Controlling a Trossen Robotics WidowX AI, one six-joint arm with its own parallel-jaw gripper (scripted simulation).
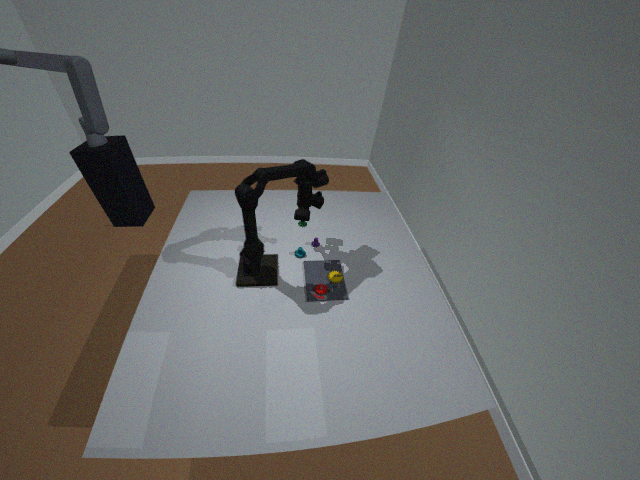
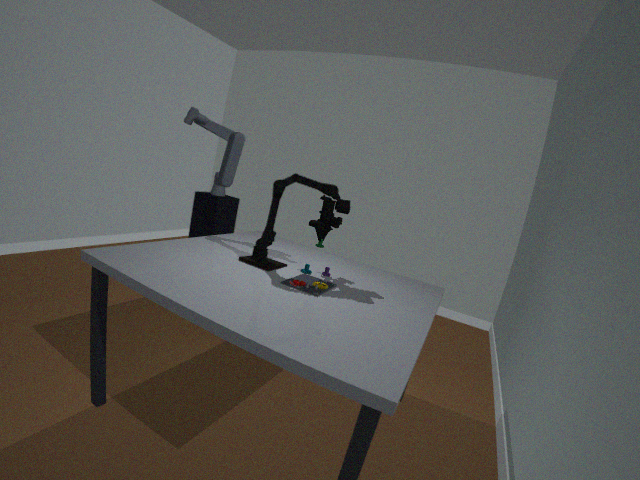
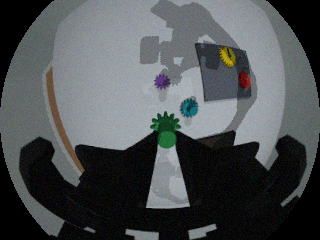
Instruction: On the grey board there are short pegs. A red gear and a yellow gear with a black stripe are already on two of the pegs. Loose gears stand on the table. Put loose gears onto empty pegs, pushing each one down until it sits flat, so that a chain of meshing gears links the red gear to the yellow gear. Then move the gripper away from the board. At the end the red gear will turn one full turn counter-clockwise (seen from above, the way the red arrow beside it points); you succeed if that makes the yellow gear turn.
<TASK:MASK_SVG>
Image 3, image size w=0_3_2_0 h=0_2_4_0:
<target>my gripper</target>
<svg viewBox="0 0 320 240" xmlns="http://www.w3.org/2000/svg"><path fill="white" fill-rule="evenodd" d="M20 151L19 171L25 187L39 204L64 220L59 236L49 235L53 240L135 240L135 236L125 235L127 229L159 233L159 240L189 240L189 229L215 223L216 229L195 240L267 240L299 201L295 195L281 207L281 201L284 203L299 187L308 164L305 145L291 135L277 139L279 156L271 169L265 169L255 157L260 143L251 141L215 149L176 131L175 149L189 207L147 208L155 171L157 131L125 151L76 145L75 155L84 168L77 187L64 180L52 163L55 149L51 141L39 136Z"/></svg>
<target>green gear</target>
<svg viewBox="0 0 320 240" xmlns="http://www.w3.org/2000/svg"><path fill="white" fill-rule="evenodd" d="M157 113L157 119L152 119L153 124L149 128L157 131L157 144L160 147L171 148L176 144L177 137L175 132L177 129L181 129L181 125L177 124L180 119L175 119L175 113L171 113L168 116L167 111L165 111L163 117L161 117L160 113Z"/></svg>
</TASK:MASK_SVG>
